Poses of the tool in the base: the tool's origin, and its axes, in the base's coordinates. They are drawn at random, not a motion.
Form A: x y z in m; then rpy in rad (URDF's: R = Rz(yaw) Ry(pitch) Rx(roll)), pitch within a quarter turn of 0, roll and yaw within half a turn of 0.
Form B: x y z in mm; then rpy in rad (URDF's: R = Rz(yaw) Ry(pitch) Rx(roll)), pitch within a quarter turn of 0, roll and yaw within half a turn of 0. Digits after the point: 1 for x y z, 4 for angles.
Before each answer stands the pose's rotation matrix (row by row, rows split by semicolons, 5 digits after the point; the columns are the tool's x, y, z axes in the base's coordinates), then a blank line. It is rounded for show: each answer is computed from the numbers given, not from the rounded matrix.
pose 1, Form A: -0.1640 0.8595 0.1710 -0.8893 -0.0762 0.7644
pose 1, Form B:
0.71970 -0.39332 -0.57212; 0.69010 0.49562 0.52738; 0.07613 -0.77438 0.62813

-164.0 859.5 171.0 -0.8893 -0.0762 0.7644
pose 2, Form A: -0.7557 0.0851 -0.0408 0.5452 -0.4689 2.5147
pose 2, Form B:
-0.72244 -0.31179 0.61714; 0.52331 -0.82992 0.19331; 0.45191 0.46262 0.76274

-755.7 85.1 -40.8 0.5452 -0.4689 2.5147
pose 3, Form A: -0.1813 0.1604 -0.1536 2.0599 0.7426 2.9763
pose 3, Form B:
-0.72667 -0.51148 0.45862; 0.12122 0.56165 0.81845; -0.67621 0.65034 -0.34613

-181.3 160.4 -153.6 2.0599 0.7426 2.9763
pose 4, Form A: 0.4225 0.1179 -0.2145 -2.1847 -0.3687 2.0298
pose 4, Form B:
-0.41328 0.38591 -0.82478; 0.83625 0.51933 -0.17603; 0.36040 -0.76247 -0.53735

422.5 117.9 -214.5 -2.1847 -0.3687 2.0298
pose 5, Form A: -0.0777 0.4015 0.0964 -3.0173 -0.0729 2.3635
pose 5, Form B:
-0.71036 0.69008 -0.13850; 0.70006 0.71310 -0.03757; 0.07284 -0.12364 -0.98965

-77.7 401.5 96.4 -3.0173 -0.0729 2.3635
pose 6, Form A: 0.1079 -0.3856 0.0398 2.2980 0.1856 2.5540
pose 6, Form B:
-0.81798 0.25379 0.51623; 0.54484 0.62971 0.55373; -0.18454 0.73421 -0.65337

107.9 -385.6 39.8 2.2980 0.1856 2.5540
